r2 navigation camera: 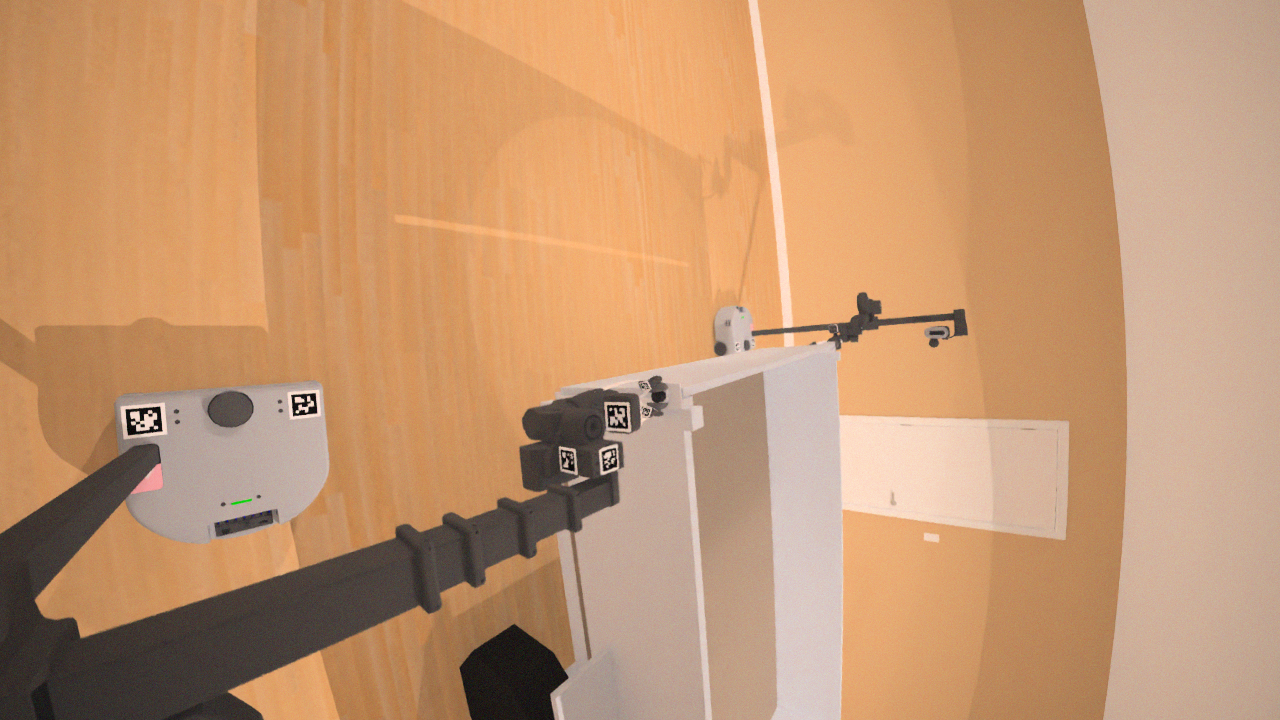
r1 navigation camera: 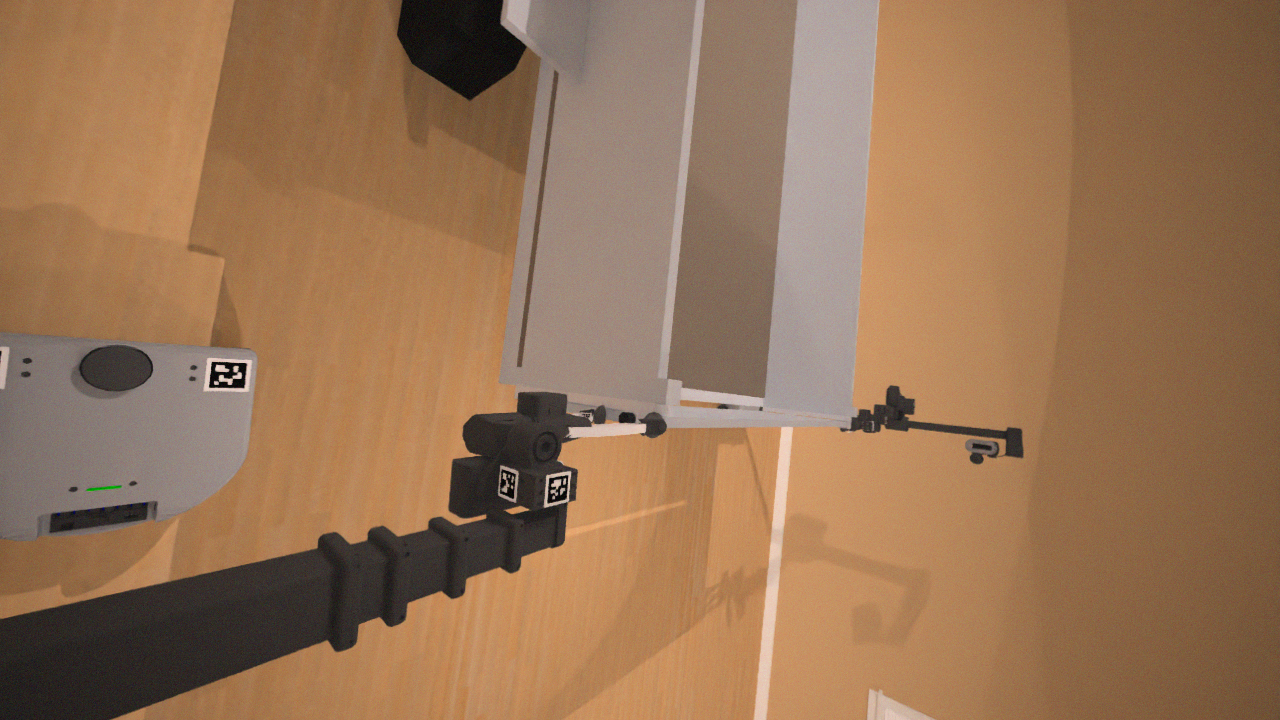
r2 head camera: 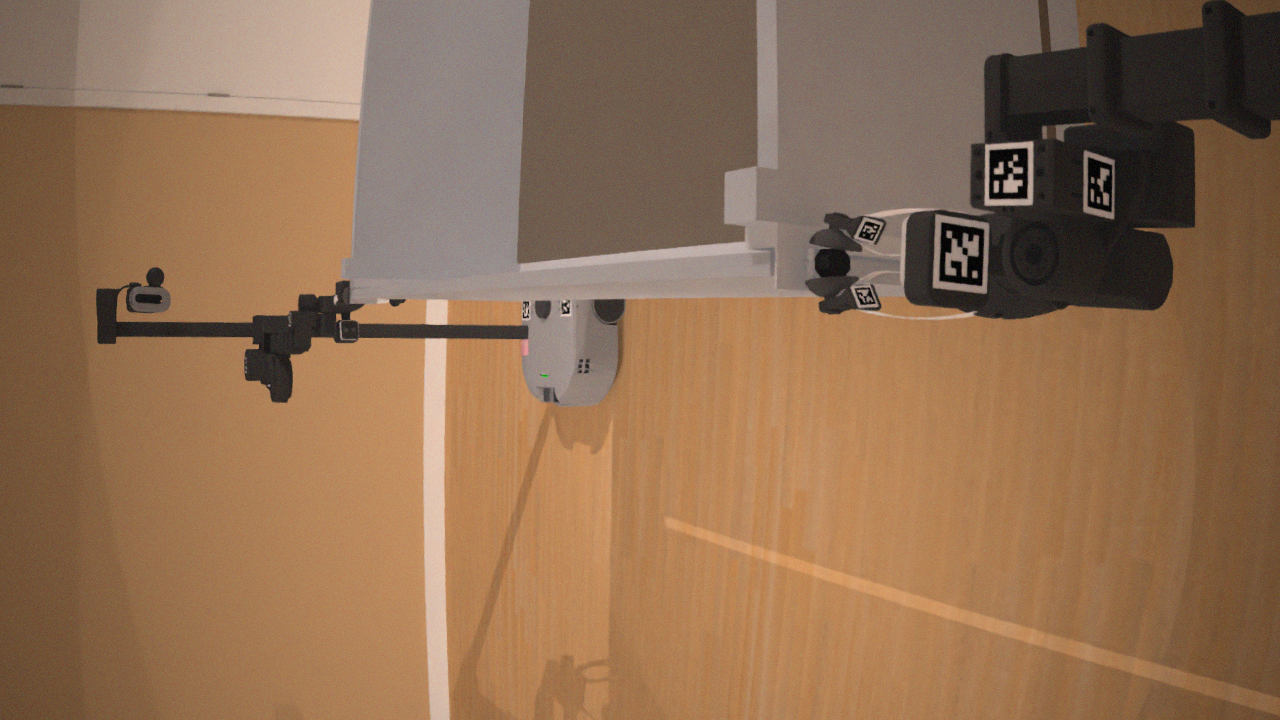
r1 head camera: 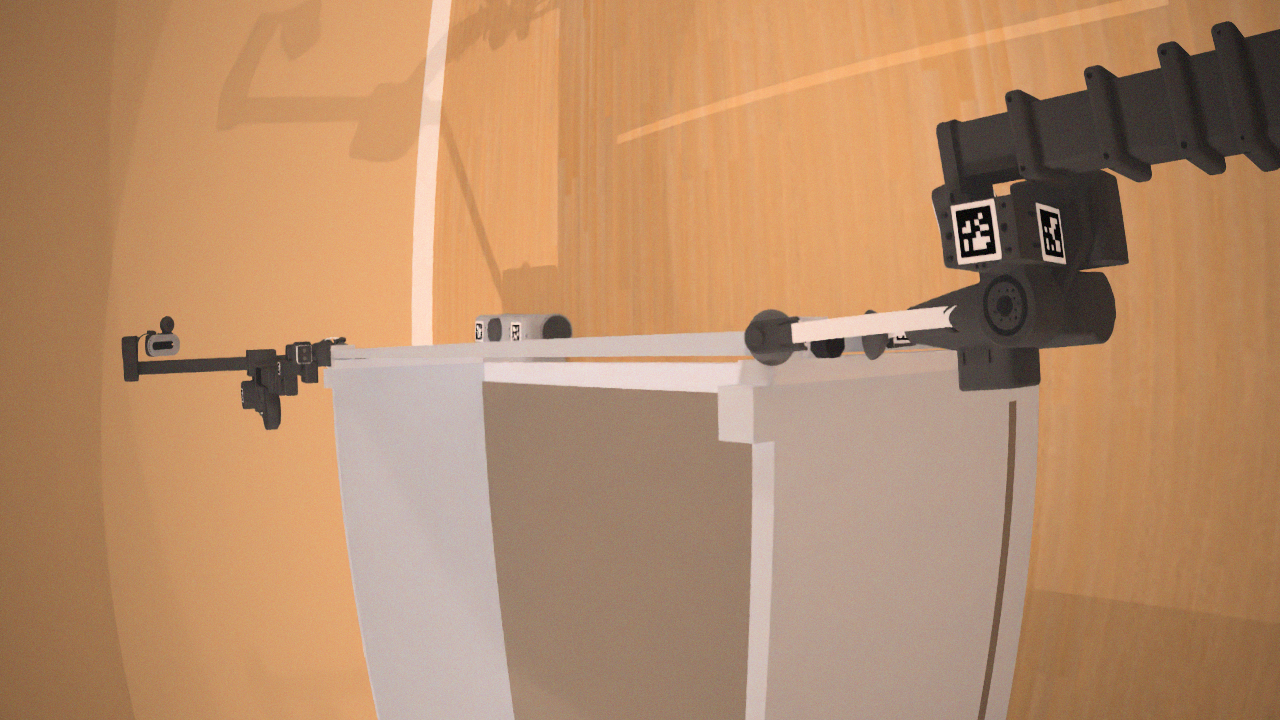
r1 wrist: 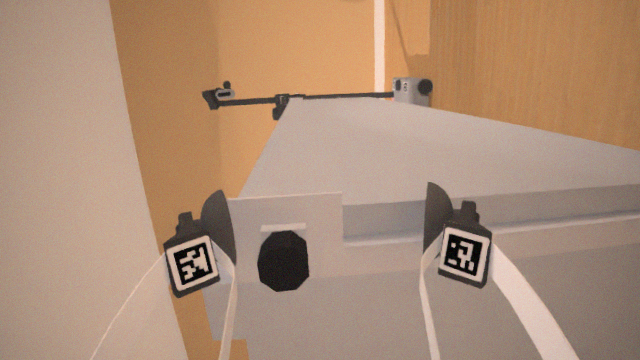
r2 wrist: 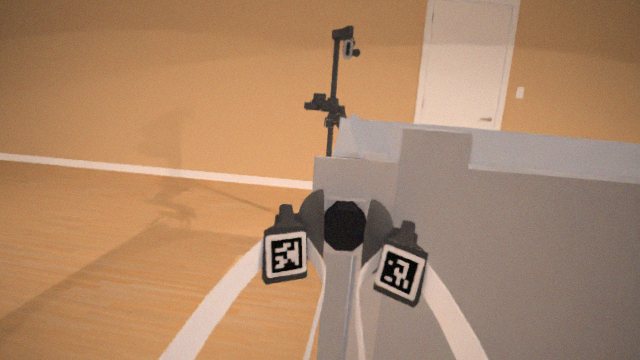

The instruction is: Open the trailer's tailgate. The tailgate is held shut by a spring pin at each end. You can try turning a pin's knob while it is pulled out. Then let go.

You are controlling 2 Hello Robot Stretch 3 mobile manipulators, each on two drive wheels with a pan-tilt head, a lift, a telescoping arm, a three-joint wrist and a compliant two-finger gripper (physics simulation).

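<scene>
The grey tailgate [r1 head camera: 626, 345] [r2 head camera: 626, 279] stands upright across the trailer's end. The r1 gripper [r1 head camera: 821, 336] [r1 navigation camera: 626, 419] [r1 wrist: 328, 222] is open, its fingers wide on either side of a black pin knob [r1 head camera: 827, 347] [r1 wrist: 283, 261]; the knob sits nearer the left finger in the r1 wrist view and touches neither finger. At the other end, the r2 gripper [r2 head camera: 831, 262] [r2 navigation camera: 657, 395] [r2 wrist: 345, 225] is shut on the other black knob, one finger pad against each side. How far either pin is pulled out is hard to tell; the pin shafts are hidden.
The trailer's side wall [r1 head camera: 886, 501] [r2 navigation camera: 635, 546] stands beside each gripper, with a corner block [r1 head camera: 739, 413] [r2 head camera: 744, 195] near the knob. A black wheel [r1 navigation camera: 463, 44] [r2 navigation camera: 514, 676] stands beside the trailer. Each robot sees the other's mast [r1 head camera: 192, 365] [r2 head camera: 187, 329] beyond the far end.
</scene>
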